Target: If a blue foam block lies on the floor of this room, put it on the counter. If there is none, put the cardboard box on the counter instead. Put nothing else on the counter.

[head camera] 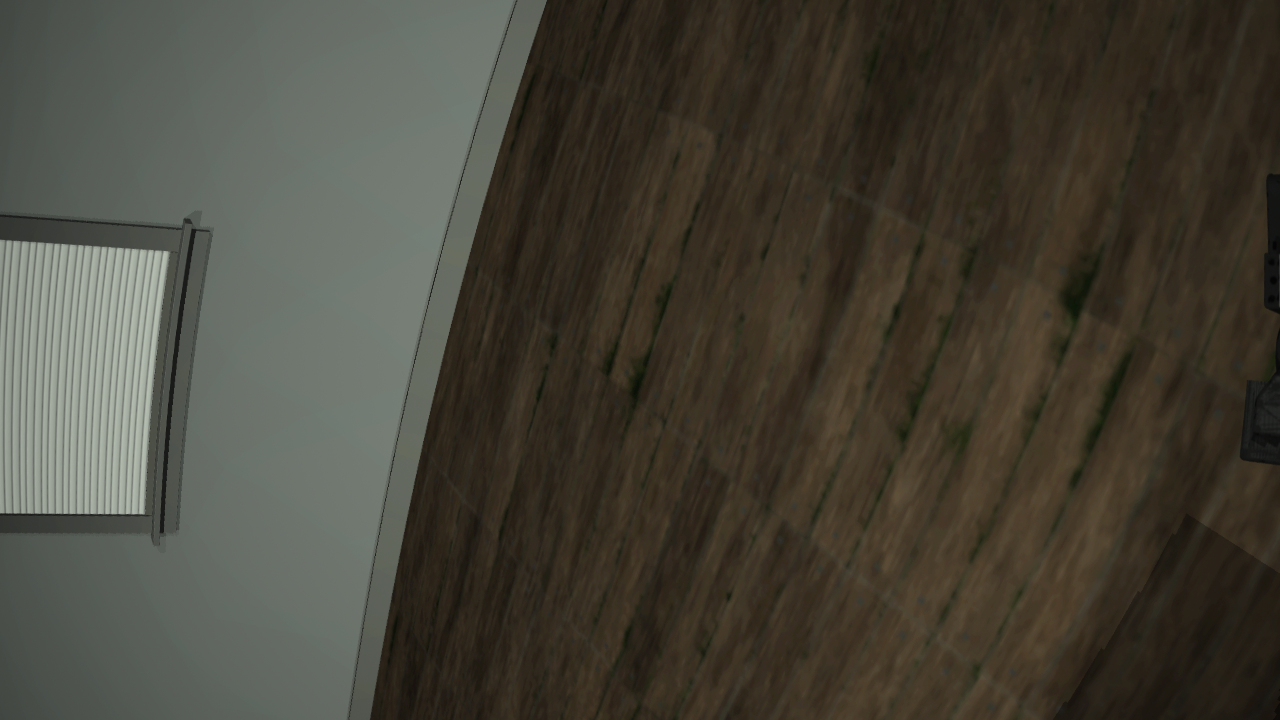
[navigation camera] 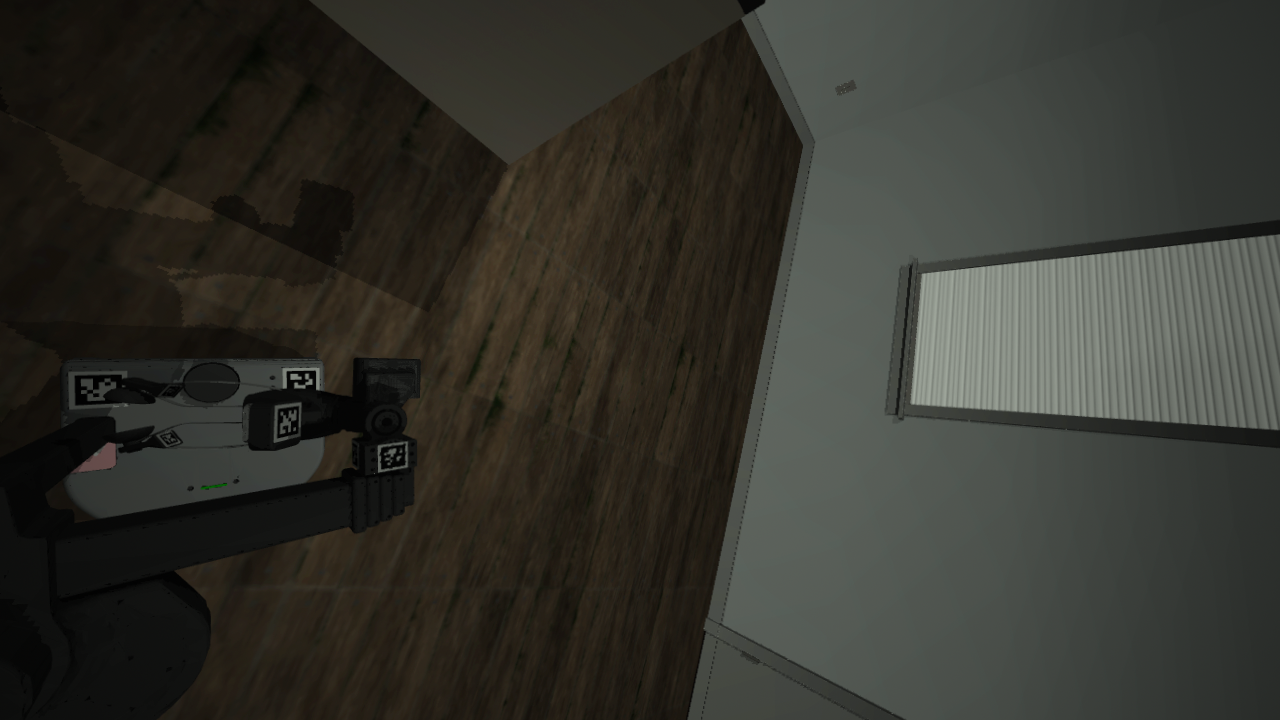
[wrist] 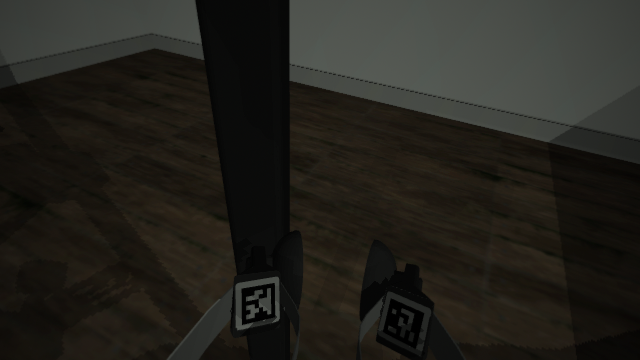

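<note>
My gripper [navigation camera: 136,414] [wrist: 333,261] is open, with bare space between its two fingertips. In the navigation view it is folded back over my pale base. In the head view part of my wrist [head camera: 1262,420] shows at the right edge. A large plain brownish-grey block [navigation camera: 537,80], which may be the counter, stands on the floor at the top of the navigation view; its top surface is out of view. A blue foam block and a cardboard box do not show in these views.
Dark wood floor [head camera: 805,358] [navigation camera: 581,358] [wrist: 425,190] runs to a grey wall [head camera: 313,358] [navigation camera: 832,358] [wrist: 450,50] with a pale skirting. A window with a ribbed white blind [head camera: 80,376] [navigation camera: 1074,335] is in the wall. My dark mast [wrist: 255,125] crosses the wrist view. Shadows lie near my base.
</note>
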